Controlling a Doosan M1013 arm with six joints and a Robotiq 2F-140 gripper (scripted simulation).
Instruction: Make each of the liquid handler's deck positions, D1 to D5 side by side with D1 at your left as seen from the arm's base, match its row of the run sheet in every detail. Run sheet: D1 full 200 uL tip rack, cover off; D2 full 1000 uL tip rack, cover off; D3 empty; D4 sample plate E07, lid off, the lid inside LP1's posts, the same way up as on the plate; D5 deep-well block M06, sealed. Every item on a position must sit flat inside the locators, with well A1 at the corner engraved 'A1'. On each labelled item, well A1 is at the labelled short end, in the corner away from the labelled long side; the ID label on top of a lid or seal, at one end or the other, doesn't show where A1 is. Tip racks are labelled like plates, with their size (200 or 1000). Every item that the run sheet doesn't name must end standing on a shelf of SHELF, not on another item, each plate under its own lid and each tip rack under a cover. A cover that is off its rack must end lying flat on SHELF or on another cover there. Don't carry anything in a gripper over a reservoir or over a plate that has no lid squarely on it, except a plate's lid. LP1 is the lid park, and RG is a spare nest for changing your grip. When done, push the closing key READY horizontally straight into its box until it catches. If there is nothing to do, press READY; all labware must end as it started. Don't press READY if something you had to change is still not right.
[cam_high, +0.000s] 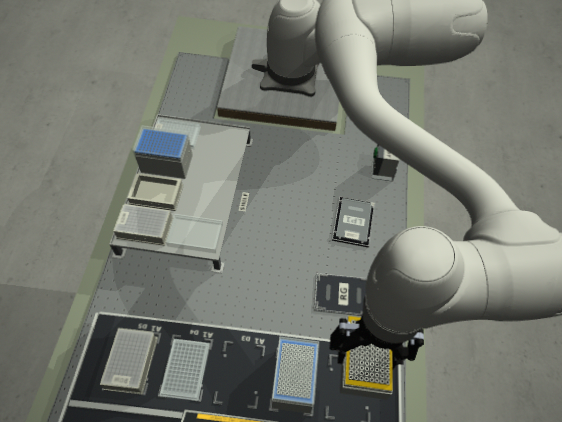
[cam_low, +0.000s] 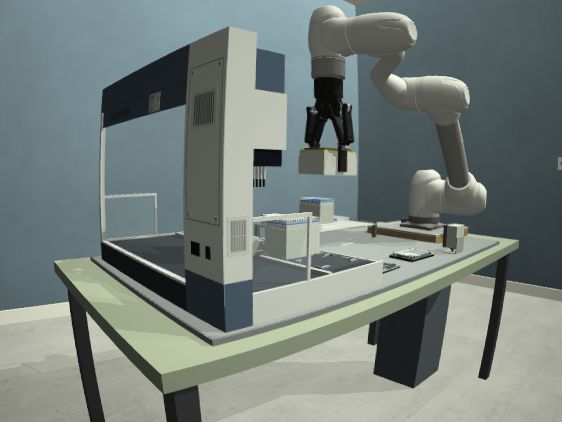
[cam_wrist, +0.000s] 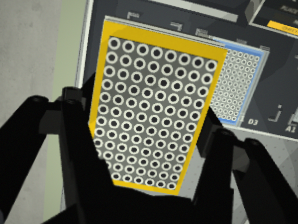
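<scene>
Right now the blue-rimmed tip rack is 13 cm to the right of my hand and 19 cm below it. Also, from my hand: yellow-rimmed tip rack: 1 cm behind, 1 cm to the right, 1 cm above; then liquid handler's tall frame: 37 cm ahead, 6 cm to the left, 4 cm below; then RG nest: 25 cm behind, 3 cm to the right, 31 cm below.
</scene>
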